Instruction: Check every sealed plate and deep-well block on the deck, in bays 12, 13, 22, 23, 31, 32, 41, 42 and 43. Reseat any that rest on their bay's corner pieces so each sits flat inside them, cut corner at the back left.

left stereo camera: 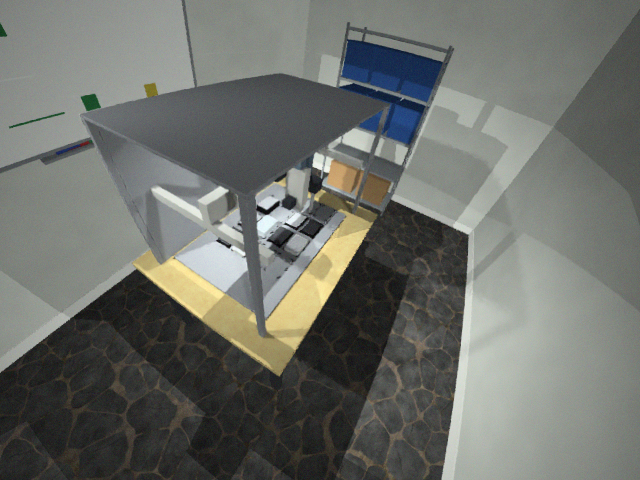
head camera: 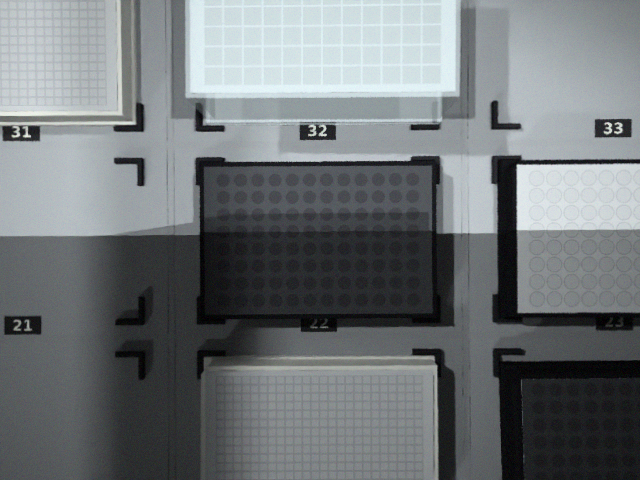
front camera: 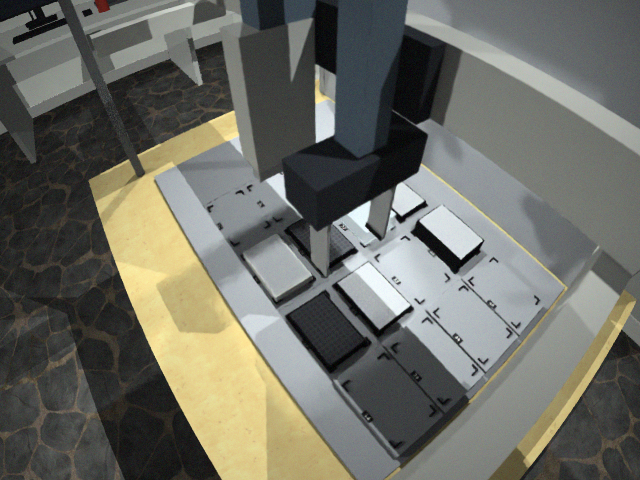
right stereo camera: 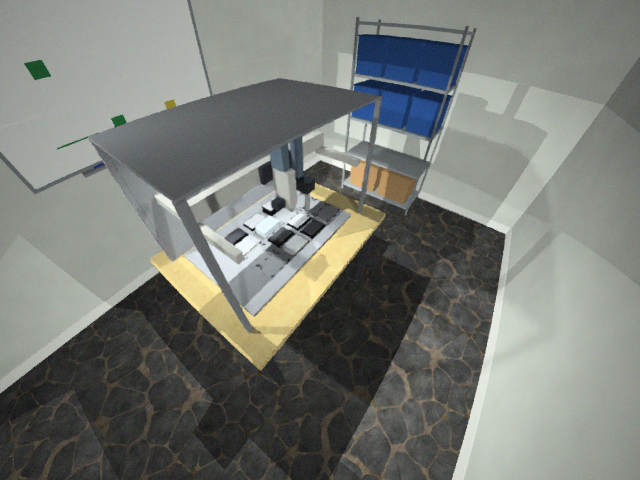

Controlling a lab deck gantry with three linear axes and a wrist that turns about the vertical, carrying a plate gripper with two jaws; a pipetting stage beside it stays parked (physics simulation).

Labels:
The same spot on an enclosure roof: point(left stereo camera: 243, 134) is point(right stereo camera: 203, 144).

